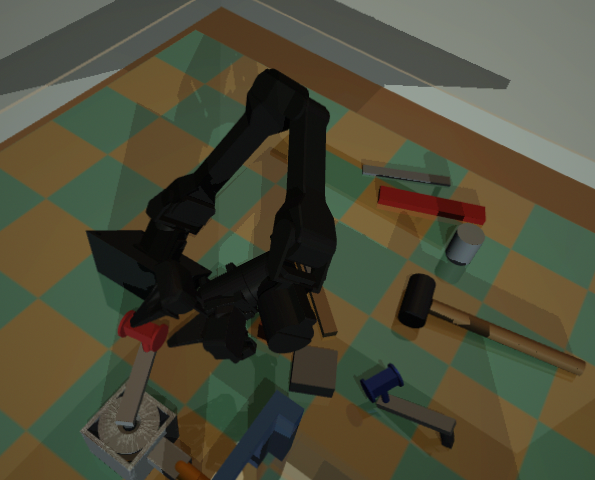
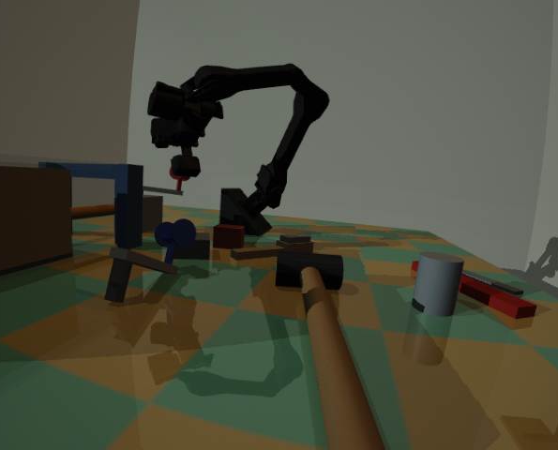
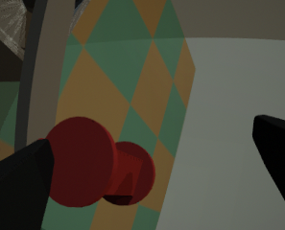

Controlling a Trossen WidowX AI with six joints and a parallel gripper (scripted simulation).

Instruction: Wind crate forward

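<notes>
Now: the red cylindrical grip 5 cm below my gripper tip, 3 cm behind it and 1 cm to the left of it. Round my gripper tip: grey block: 18 cm ahead, 17 cm to the left, 17 cm below; red-knobbed winch handle: 8 cm below, 2 cm to the right, 1 cm behind; boxy winch: 16 cm below, 9 cm to the right, 1 cm ahead.
</notes>
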